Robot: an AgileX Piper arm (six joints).
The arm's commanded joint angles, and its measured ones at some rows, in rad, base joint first. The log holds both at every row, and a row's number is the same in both.
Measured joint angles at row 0: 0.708, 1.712, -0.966, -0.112, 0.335, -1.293
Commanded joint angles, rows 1 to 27: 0.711, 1.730, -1.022, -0.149, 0.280, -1.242; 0.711, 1.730, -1.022, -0.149, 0.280, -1.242; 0.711, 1.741, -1.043, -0.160, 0.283, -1.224; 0.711, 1.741, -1.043, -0.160, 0.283, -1.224; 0.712, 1.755, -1.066, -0.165, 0.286, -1.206; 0.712, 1.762, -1.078, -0.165, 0.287, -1.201; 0.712, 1.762, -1.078, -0.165, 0.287, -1.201; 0.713, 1.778, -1.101, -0.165, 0.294, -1.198; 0.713, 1.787, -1.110, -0.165, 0.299, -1.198; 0.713, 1.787, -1.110, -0.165, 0.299, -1.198; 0.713, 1.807, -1.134, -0.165, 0.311, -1.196; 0.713, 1.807, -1.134, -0.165, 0.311, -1.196; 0.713, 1.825, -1.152, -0.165, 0.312, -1.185; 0.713, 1.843, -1.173, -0.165, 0.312, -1.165; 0.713, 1.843, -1.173, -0.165, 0.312, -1.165; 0.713, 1.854, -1.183, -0.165, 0.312, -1.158; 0.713, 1.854, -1.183, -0.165, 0.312, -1.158; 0.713, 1.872, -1.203, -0.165, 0.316, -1.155; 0.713, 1.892, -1.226, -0.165, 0.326, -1.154; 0.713, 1.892, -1.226, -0.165, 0.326, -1.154; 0.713, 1.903, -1.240, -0.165, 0.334, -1.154; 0.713, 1.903, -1.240, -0.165, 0.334, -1.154; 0.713, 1.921, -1.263, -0.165, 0.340, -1.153; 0.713, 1.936, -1.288, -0.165, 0.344, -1.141; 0.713, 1.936, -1.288, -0.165, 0.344, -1.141; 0.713, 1.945, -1.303, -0.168, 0.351, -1.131; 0.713, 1.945, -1.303, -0.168, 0.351, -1.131
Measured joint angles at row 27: 0.709, 1.938, -1.254, -0.154, 0.388, -1.169
